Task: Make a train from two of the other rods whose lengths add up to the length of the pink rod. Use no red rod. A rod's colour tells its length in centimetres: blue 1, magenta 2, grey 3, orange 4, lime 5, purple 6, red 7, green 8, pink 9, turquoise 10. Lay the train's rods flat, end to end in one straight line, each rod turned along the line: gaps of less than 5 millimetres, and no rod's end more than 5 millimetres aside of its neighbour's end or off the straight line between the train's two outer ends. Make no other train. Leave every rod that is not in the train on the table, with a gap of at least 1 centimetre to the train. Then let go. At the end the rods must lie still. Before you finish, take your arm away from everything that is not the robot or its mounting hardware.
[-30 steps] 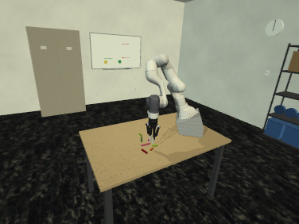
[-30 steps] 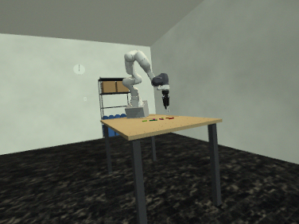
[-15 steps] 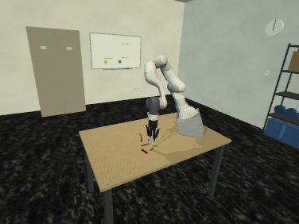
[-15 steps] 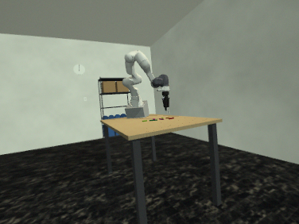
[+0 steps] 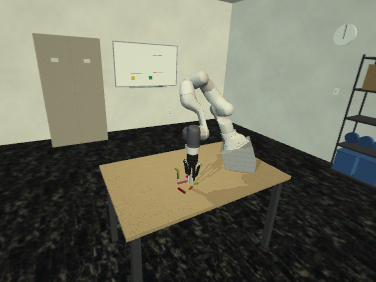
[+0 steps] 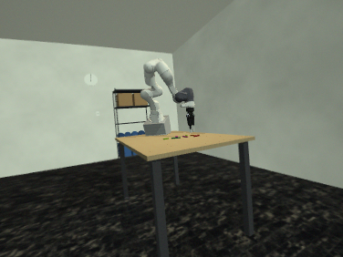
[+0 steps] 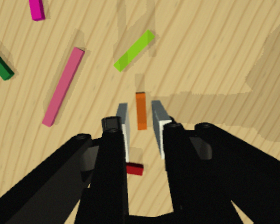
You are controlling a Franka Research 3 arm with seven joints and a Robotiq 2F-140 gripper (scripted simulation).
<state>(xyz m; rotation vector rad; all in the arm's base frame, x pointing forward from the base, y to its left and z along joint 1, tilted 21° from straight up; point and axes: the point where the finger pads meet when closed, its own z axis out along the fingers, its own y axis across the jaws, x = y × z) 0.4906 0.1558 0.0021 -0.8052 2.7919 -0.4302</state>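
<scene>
The orange rod is 6 cm below my hand. Also, from my hand: red rod: 7 cm ahead, 6 cm below; pink rod: 1 cm ahead, 8 cm to the right, 6 cm below; magenta rod: 5 cm behind, 14 cm to the right, 6 cm below.
</scene>
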